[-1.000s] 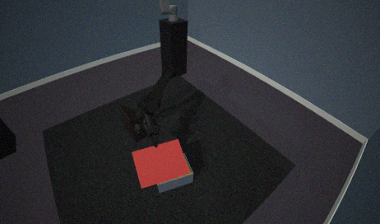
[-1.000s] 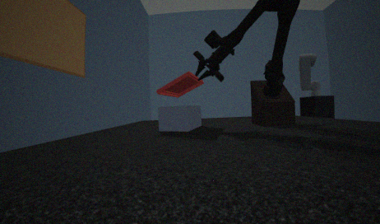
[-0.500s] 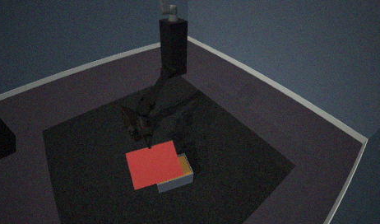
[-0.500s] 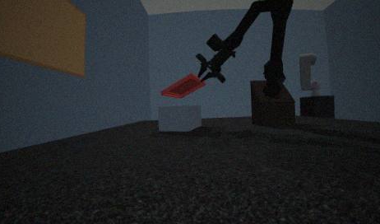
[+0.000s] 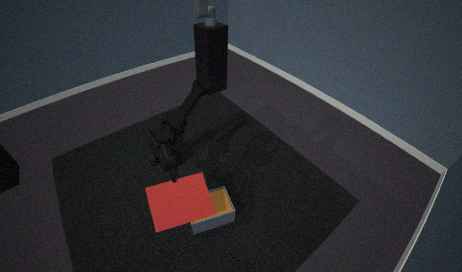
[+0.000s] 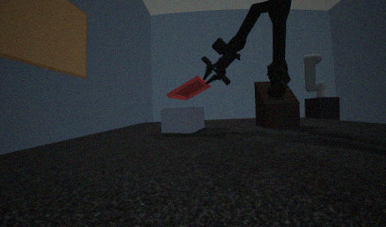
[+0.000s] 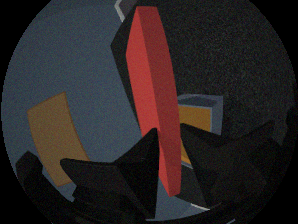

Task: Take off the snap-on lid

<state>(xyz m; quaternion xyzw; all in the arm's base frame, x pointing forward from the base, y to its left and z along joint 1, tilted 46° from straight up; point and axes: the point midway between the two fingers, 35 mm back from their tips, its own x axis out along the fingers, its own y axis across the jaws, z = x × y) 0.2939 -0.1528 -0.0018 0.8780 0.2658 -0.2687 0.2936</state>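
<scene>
Right now the red lid is 7 cm ahead of my gripper tip, 3 cm below it and 2 cm to the right of it. Round my gripper tip: storage box (18 cm below, 10 cm ahead, 9 cm to the left).
</scene>
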